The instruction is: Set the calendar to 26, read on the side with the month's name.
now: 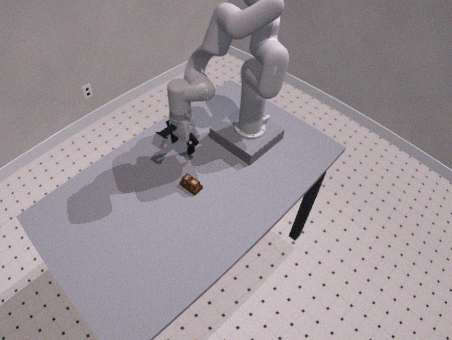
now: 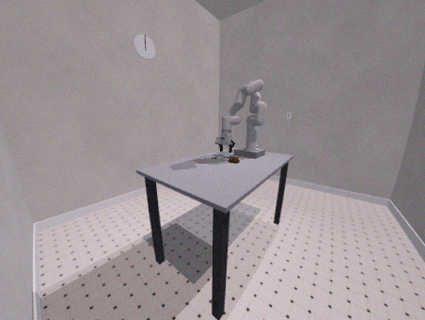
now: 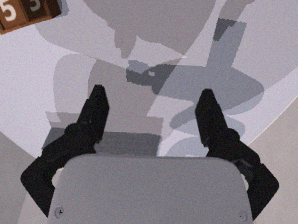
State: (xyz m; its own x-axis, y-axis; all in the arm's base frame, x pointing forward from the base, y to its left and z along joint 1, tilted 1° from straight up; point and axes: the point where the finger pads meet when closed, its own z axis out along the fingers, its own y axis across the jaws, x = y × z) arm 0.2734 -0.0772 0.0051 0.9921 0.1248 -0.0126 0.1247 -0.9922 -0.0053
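Now: hand 160 mm to the right of the brown cube, 60 mm short of it and 40 mm above it. The rest, counted from my hand: brown wooden tray (140 mm to the left, 60 mm ahead, 50 mm below).
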